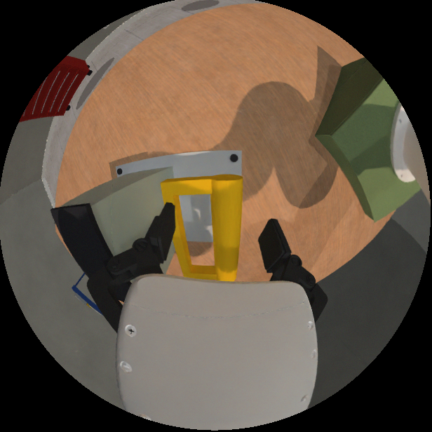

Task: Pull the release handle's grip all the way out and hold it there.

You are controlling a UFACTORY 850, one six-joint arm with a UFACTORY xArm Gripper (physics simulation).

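The release handle's yellow grip (227, 225) is a rectangular frame with a thick bar on its right side. It stands between the open fingers, closer to the left finger. My gripper (221, 222) is open, with its left fingertip beside the frame's thin left side and its right finger some way right of the thick bar. The handle's pale grey-green housing (130, 210) with a black face is left of the grip, partly behind the left finger. A light grey base plate (200, 162) with dark bolts lies under them. The rod between housing and grip is hidden.
A green faceted pedestal (350, 145) with a white round flange stands at the right. A red slatted object (55, 90) is at the upper left beyond the edge of the round wooden table (190, 65). Part of a blue frame (85, 299) shows at the lower left.
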